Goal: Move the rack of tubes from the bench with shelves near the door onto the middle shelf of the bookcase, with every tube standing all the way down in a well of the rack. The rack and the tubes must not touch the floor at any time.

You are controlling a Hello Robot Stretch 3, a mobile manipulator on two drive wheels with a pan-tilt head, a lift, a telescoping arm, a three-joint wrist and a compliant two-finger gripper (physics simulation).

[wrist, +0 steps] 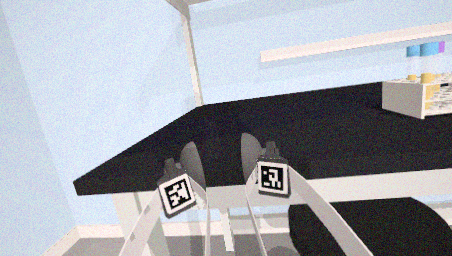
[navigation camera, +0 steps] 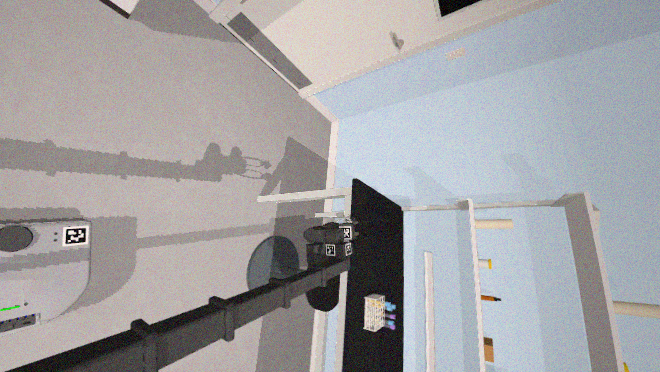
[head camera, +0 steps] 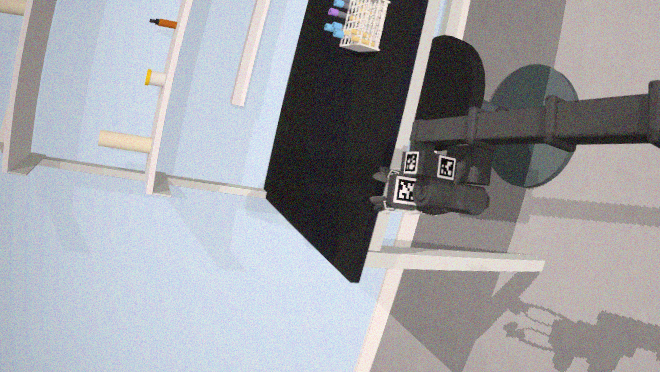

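Where they show: gripper, between the fingertips: (wrist: 221,154) (navigation camera: 355,227) (head camera: 375,188); robot's base, origin of its link: (navigation camera: 14,237).
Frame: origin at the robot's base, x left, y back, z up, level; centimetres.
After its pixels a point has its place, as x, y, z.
The white rack (head camera: 361,35) {-98.2, 38.6, 81.8} (navigation camera: 374,314) {-105.8, 46.8, 77.6} (wrist: 403,97) {-103.0, 37.0, 79.3} stands upright on the black bench top (head camera: 340,125) {-114.1, 18.5, 76.2} (navigation camera: 375,260) {-113.8, 22.7, 76.2} (wrist: 305,130) {-103.1, 18.3, 76.2}. Tubes with blue caps (head camera: 337,31) {-98.7, 37.9, 87.9} (navigation camera: 389,306) {-98.8, 38.3, 88.0} (wrist: 429,49) {-98.7, 37.2, 87.1} and purple caps stand in it. In the wrist view the rack is cut off by the right edge, so I cannot tell whether every tube is fully down. My gripper (head camera: 378,188) {-84.2, 2.6, 81.2} (navigation camera: 356,227) {-84.2, 2.6, 81.2} (wrist: 221,154) {-84.2, 2.6, 81.2} is open and empty at the bench's front edge, left of the rack and apart from it in the wrist view. The bookcase does not show.
A stool with a black seat (head camera: 450,75) {-104.8, 38.7, 48.3} (navigation camera: 322,296) {-103.6, 42.5, 48.3} (wrist: 370,225) {-108.7, 35.3, 48.3} stands at the bench's front, below my arm (head camera: 520,125) {-38.1, 10.2, 91.8} (navigation camera: 250,307) {-25.3, 10.0, 92.0}. A shelf (head camera: 165,95) {-135.4, 21.1, 121.3} (navigation camera: 476,280) {-132.8, 33.0, 120.8} above the bench holds bottles and cylinders. A lower rail (head camera: 250,55) {-157.5, 44.1, 93.1} (navigation camera: 429,305) {-154.5, 58.0, 93.5} (wrist: 350,42) {-153.8, 61.4, 93.6} runs behind the bench. A door (navigation camera: 350,45) {-124.6, -112.3, 63.7} stands nearby.
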